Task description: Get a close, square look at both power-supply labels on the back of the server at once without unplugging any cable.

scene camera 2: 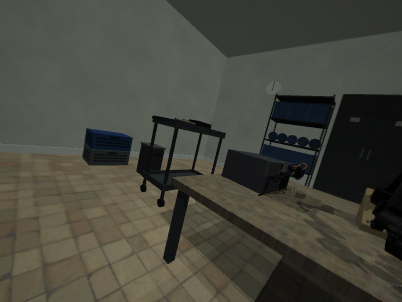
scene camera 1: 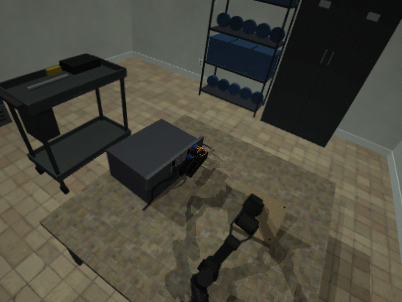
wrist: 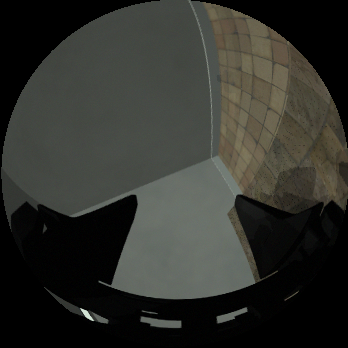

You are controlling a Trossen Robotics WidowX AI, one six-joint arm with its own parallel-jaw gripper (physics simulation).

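Where they show: gripper, fingertip midpoint: (wrist: 187, 200); arm's base, origin of the base link: (scene camera 2: 380, 200) (scene camera 1: 254, 202).
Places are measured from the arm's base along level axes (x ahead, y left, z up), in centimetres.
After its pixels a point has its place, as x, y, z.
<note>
The server (scene camera 1: 155, 145) @(62.3, 3.8, 5.3) (scene camera 2: 250, 170) @(59.1, 25.3, -3.8), a dark grey box, lies flat on the table (scene camera 1: 100, 230) @(56.1, 52.0, -15.1) (scene camera 2: 225, 205) @(48.6, 63.7, -15.1). Its rear side, with orange, blue and black cables (scene camera 1: 201, 151) @(40.1, -11.3, 3.5) (scene camera 2: 298, 171) @(39.7, -8.1, 1.5), faces right in both scene views. A black cord hangs from it onto the table. The two power-supply labels are too small and dark to make out, and cables cover part of that side. My gripper (wrist: 187, 200) @(-9.5, 62.8, -2.5) is open and empty. The wrist view looks past its spread fingers at bare walls and floor; the server does not show there. In scene view 1 my arm is right of the server, apart from it.
A light wooden board (scene camera 1: 275, 203) @(-9.5, -3.5, 2.9) (scene camera 2: 366, 210) @(3.9, 5.9, -6.2) is beside my arm. A black cart (scene camera 1: 75, 95) (scene camera 2: 215, 133) stands beyond the server. A shelf rack (scene camera 1: 232, 97) (scene camera 2: 305, 98) and a black cabinet (scene camera 1: 305, 75) (scene camera 2: 340, 145) stand farther back. Crates (scene camera 2: 107, 140) stand by the wall.
</note>
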